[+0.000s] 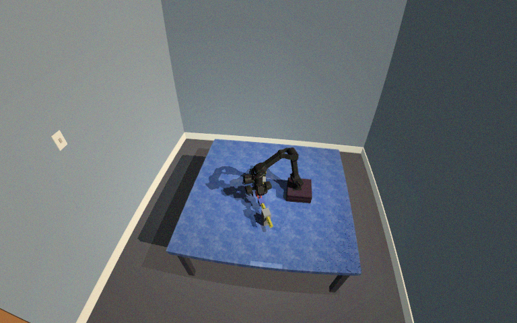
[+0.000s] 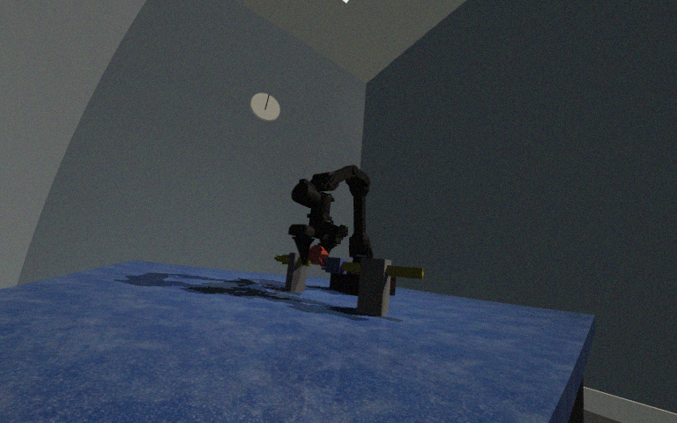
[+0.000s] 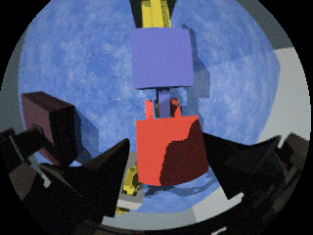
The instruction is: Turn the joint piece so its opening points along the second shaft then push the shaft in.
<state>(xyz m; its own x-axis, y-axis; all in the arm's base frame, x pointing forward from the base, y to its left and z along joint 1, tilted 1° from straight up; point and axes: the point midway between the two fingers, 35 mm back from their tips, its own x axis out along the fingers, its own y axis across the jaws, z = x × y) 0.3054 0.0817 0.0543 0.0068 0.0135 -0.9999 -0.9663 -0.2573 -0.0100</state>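
My gripper tip is 3 cm below the red joint piece and 1 cm to the right of it.
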